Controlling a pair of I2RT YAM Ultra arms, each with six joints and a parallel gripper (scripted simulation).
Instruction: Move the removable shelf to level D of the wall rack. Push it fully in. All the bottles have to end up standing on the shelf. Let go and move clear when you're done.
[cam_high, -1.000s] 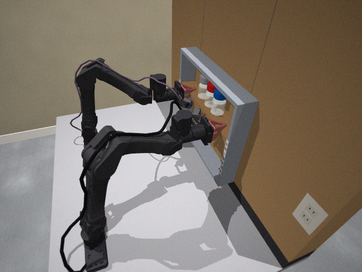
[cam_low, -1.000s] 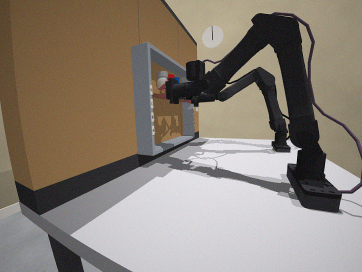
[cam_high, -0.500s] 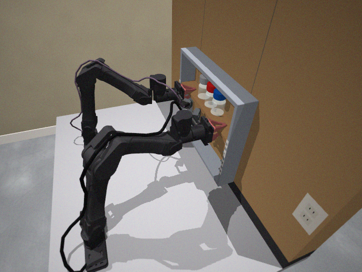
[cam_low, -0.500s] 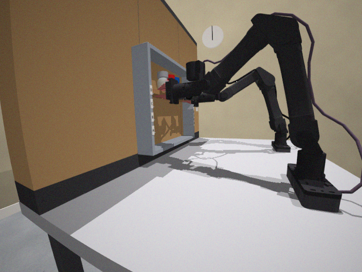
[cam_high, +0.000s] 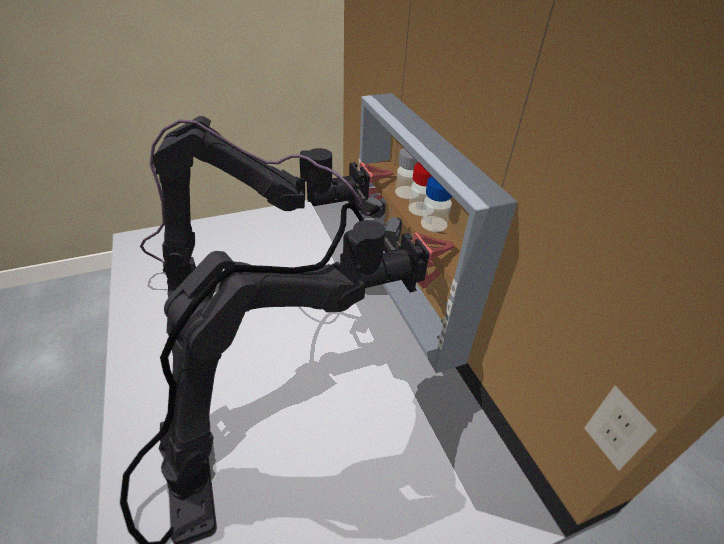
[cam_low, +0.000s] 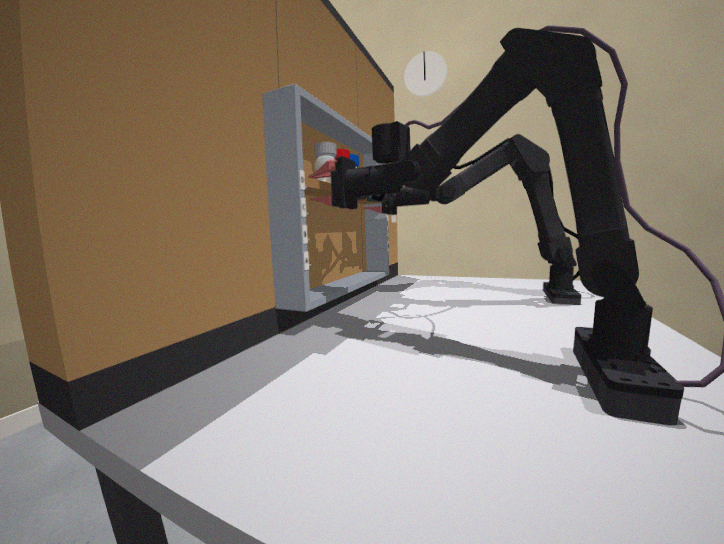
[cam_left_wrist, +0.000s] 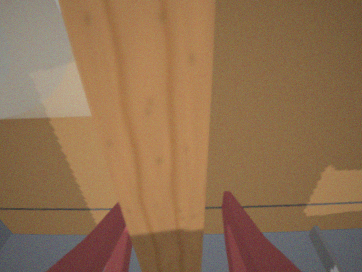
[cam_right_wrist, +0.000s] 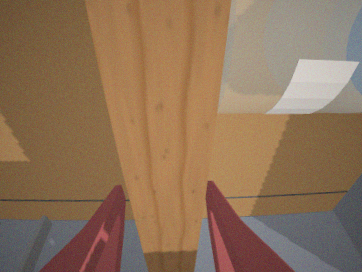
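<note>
Now: the blue-capped bottle 1 cm ahead of my right hand, 8 cm to the left of it and 6 cm above it. The rest, counted from my right hand: wooden shelf: 1 cm behind, 15 cm to the left; then grey wall rack: 1 cm behind, 15 cm to the left, 4 cm below; then red-capped bottle: 14 cm to the left, 6 cm above.
The grey-capped bottle lies 80 mm to the right of my left hand, 60 mm above it and 20 mm ahead of it. From my left hand the other things lie so: wooden shelf (150 mm to the right, 10 mm ahead); grey wall rack (140 mm to the right, 40 mm below, 10 mm ahead); red-capped bottle (150 mm to the right, 60 mm above, 20 mm ahead).
</note>
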